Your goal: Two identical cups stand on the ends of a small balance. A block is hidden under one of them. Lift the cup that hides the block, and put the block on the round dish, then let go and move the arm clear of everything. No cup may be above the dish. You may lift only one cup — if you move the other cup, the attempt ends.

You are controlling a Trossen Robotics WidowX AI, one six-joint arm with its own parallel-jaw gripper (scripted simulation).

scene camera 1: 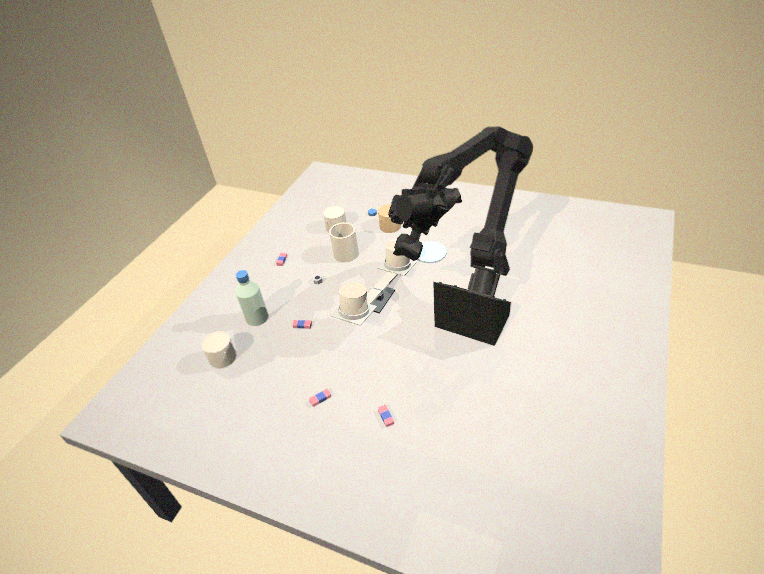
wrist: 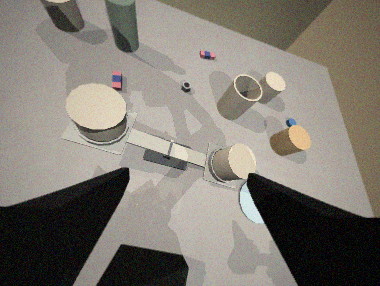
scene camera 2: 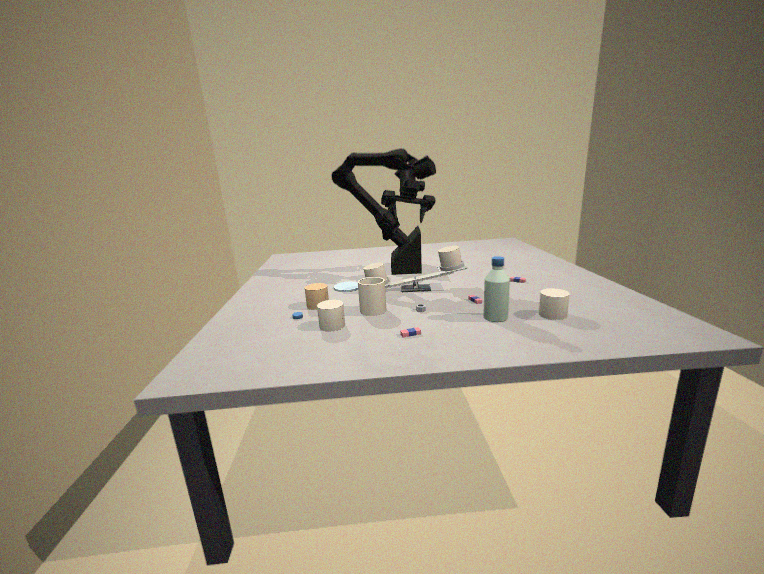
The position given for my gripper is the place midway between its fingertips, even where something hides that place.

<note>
My gripper [scene camera 1: 399,240] is open, with nothing in its grasp. I also see an orange cylinder [wrist: 293,139] and a balance [scene camera 1: 392,272].
The balance also shows in the wrist view [wrist: 72,133]. My gripper also shows in the wrist view [wrist: 189,176] and in scene camera 2 [scene camera 2: 408,221].
</note>
